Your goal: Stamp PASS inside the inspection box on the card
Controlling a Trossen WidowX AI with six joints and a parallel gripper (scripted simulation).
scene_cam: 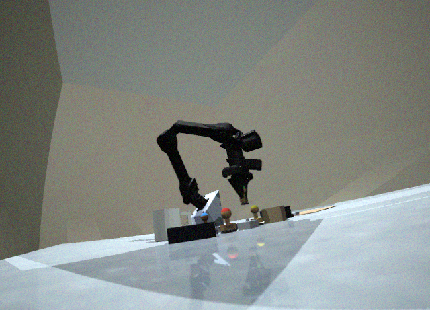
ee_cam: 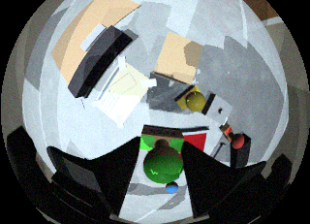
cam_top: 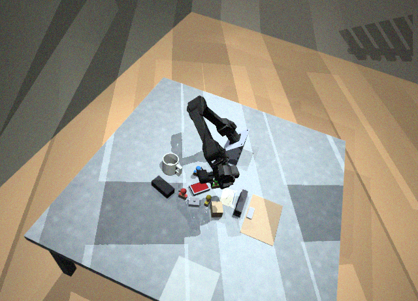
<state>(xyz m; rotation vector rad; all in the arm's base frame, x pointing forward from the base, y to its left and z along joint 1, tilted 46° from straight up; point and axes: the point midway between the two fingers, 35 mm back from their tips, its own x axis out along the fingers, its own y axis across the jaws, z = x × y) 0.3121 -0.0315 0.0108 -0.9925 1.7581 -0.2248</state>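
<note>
Right now my gripper tip is 2 cm past the cream card, 8 cm to the right of it and 9 cm above it. The rest, counted from my gripper tip: cardboard box: 8 cm ahead, 4 cm to the left, 7 cm below; green-knobbed stamp: right at my gripper tip; yellow-knobbed stamp: 5 cm ahead, 1 cm to the right, 7 cm below.
</note>
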